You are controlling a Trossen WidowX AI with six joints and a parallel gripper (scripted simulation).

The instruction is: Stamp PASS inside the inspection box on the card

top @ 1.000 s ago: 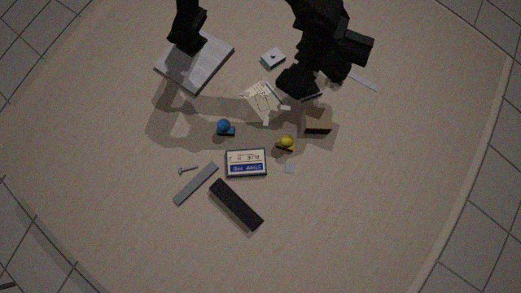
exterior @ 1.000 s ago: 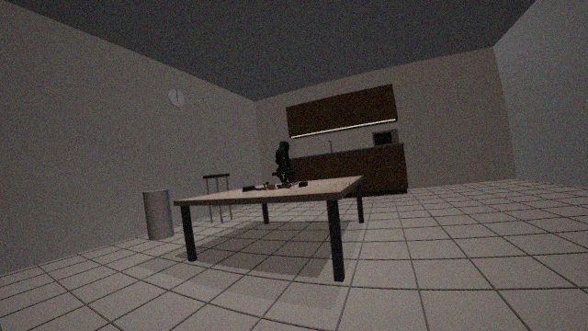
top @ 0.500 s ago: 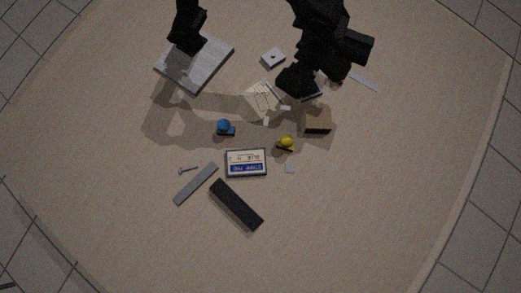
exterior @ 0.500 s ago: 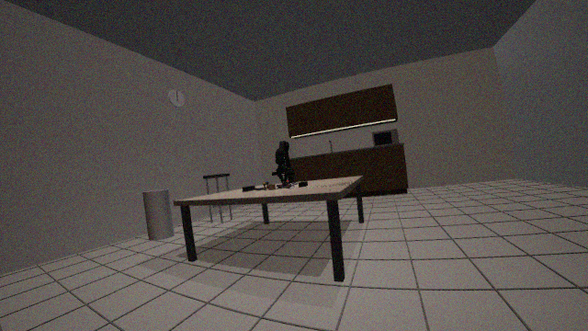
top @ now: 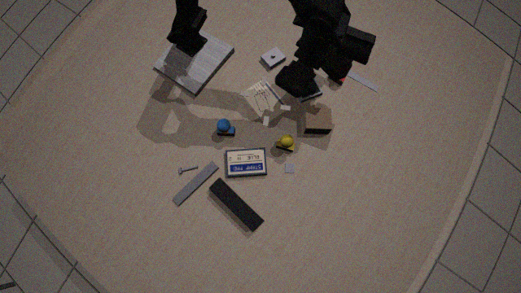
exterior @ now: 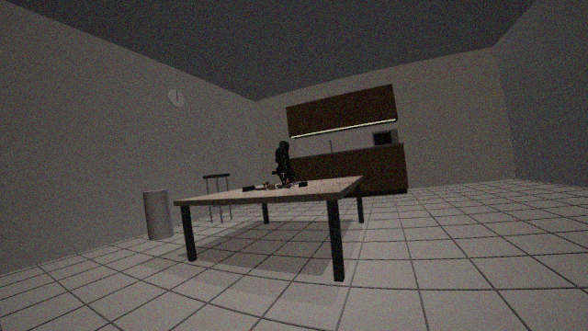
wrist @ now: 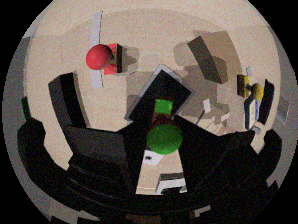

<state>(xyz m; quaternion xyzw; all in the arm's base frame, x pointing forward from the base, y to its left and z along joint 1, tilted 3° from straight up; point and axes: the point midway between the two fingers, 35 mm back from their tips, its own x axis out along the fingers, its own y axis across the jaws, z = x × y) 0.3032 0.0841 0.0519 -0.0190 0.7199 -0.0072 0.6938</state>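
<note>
Right now the black ink pad is 40 mm below my gripper tip. The rest, counted from my gripper tip: grey block (100 mm behind, 10 mm to the left, 30 mm below); then green-knobbed stamp (right at my gripper tip); then red stamp (60 mm ahead, 70 mm to the left, 30 mm below).
</note>
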